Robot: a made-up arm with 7 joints. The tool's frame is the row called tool.
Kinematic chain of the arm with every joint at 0, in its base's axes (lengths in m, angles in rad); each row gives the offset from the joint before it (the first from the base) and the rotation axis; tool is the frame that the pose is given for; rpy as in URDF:
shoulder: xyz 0 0 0.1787 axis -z
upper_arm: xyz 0 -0.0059 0.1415 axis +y
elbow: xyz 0 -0.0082 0.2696 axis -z
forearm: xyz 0 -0.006 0.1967 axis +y
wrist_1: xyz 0 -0.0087 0.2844 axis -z
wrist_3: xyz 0 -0.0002 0.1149 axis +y
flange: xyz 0 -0.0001 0.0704 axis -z
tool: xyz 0 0 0 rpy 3.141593 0 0
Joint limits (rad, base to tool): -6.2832..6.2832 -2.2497..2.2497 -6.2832..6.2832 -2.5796..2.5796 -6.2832..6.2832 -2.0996..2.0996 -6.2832..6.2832
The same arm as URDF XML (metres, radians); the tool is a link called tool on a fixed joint. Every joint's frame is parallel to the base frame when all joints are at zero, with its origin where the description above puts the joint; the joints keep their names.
<robot name="arm">
  <link name="base"/>
  <link name="link1"/>
  <link name="link2"/>
  <link name="link3"/>
  <link name="link4"/>
  <link name="link5"/>
  <link name="link6"/>
  <link name="link7"/>
  <link name="tool"/>
  <joint name="shoulder" type="revolute">
    <parent link="base"/>
    <child link="link1"/>
    <origin xyz="0 0 0.1787"/>
    <axis xyz="0 0 -1"/>
    <limit lower="-6.2832" upper="6.2832"/>
  </joint>
  <joint name="upper_arm" type="revolute">
    <parent link="link1"/>
    <child link="link2"/>
    <origin xyz="0 -0.0059 0.1415"/>
    <axis xyz="0 1 0"/>
    <limit lower="-2.2497" upper="2.2497"/>
  </joint>
  <joint name="elbow" type="revolute">
    <parent link="link2"/>
    <child link="link3"/>
    <origin xyz="0 -0.0082 0.2696"/>
    <axis xyz="0 0 -1"/>
    <limit lower="-6.2832" upper="6.2832"/>
  </joint>
  <joint name="forearm" type="revolute">
    <parent link="link3"/>
    <child link="link4"/>
    <origin xyz="0 -0.006 0.1967"/>
    <axis xyz="0 1 0"/>
    <limit lower="-2.5796" upper="2.5796"/>
  </joint>
  <joint name="wrist_1" type="revolute">
    <parent link="link4"/>
    <child link="link5"/>
    <origin xyz="0 -0.0087 0.2844"/>
    <axis xyz="0 0 -1"/>
    <limit lower="-6.2832" upper="6.2832"/>
  </joint>
  <joint name="wrist_3" type="revolute">
    <parent link="link5"/>
    <child link="link6"/>
    <origin xyz="0 -0.0002 0.1149"/>
    <axis xyz="0 1 0"/>
    <limit lower="-2.0996" upper="2.0996"/>
  </joint>
  <joint name="flange" type="revolute">
    <parent link="link6"/>
    <child link="link7"/>
    <origin xyz="0 -0.0001 0.0704"/>
    <axis xyz="0 0 -1"/>
    <limit lower="-6.2832" upper="6.2832"/>
  </joint>
  <joint name="tool_fixed" type="fixed">
    <parent link="link7"/>
    <child link="tool"/>
    <origin xyz="0 0 0" rpy="-3.1416 0 0"/>
  </joint>
</robot>

